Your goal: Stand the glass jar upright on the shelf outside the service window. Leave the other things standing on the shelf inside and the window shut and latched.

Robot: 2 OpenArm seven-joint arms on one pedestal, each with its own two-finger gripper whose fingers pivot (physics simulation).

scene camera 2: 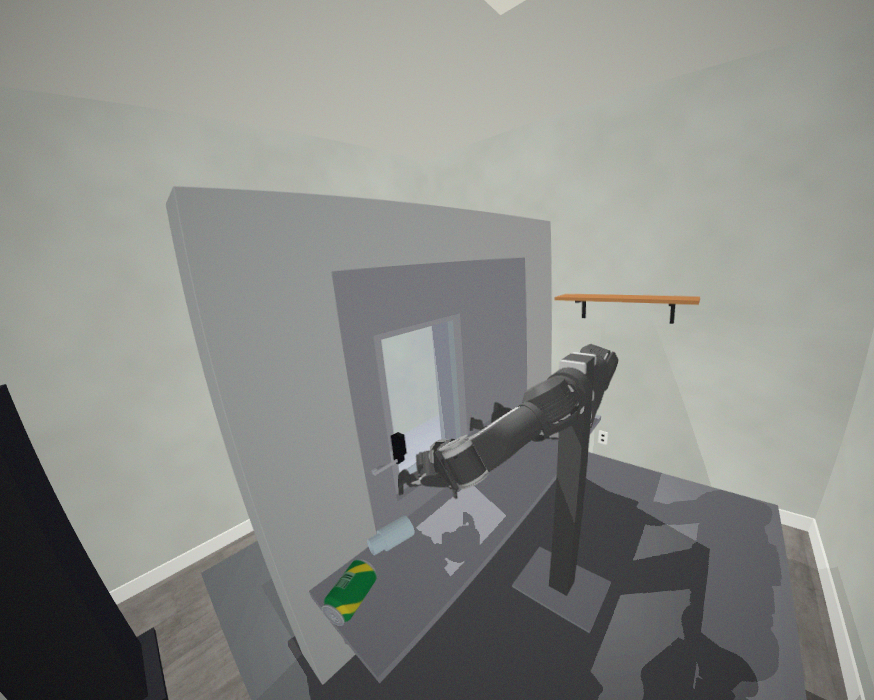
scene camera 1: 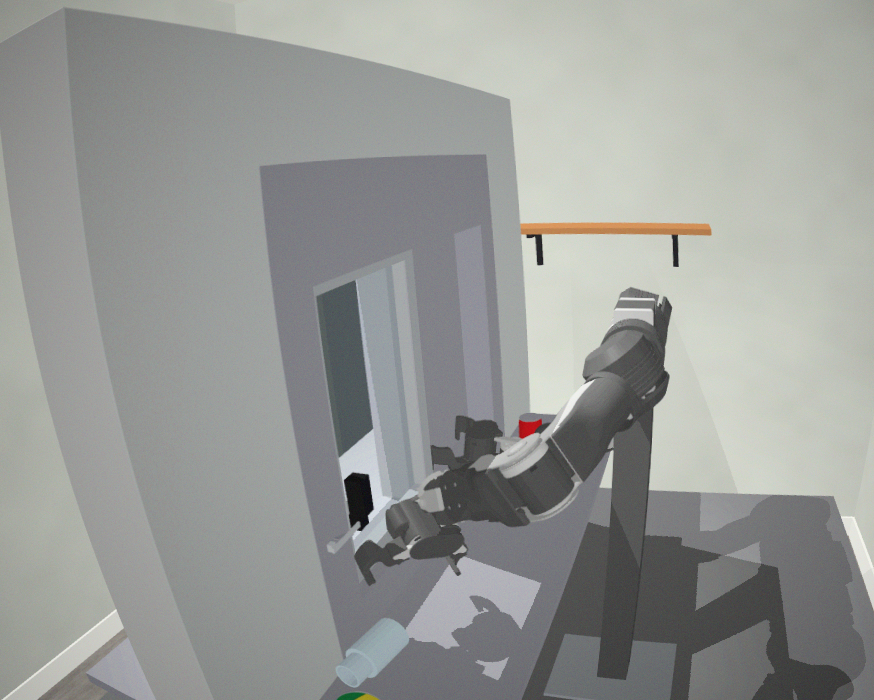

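The pale blue glass jar [scene camera 1: 373, 650] [scene camera 2: 391, 535] lies on its side on the inside shelf [scene camera 1: 510, 546] [scene camera 2: 415, 605], its narrow neck toward the lower left. The service window frame [scene camera 1: 317, 350] [scene camera 2: 378, 364] stands above it. Whether glass fills its opening or the latch is shut, I cannot tell. A pale surface [scene camera 1: 361, 459] [scene camera 2: 421, 444] shows through the opening. My left gripper [scene camera 1: 413, 572] [scene camera 2: 428, 494] is open and empty, close to the window's lower edge, above and apart from the jar. My right gripper [scene camera 1: 446, 437] [scene camera 2: 482, 415] is open and empty, farther back near the wall.
A green and yellow can [scene camera 2: 350, 592] lies at the shelf's near end. A red can [scene camera 1: 530, 428] stands at the far end. A black block [scene camera 1: 358, 499] [scene camera 2: 398, 446] and a light lever [scene camera 1: 342, 539] [scene camera 2: 383, 467] are at the window's lower left. The wall [scene camera 1: 182, 328] [scene camera 2: 269, 350] borders the shelf.
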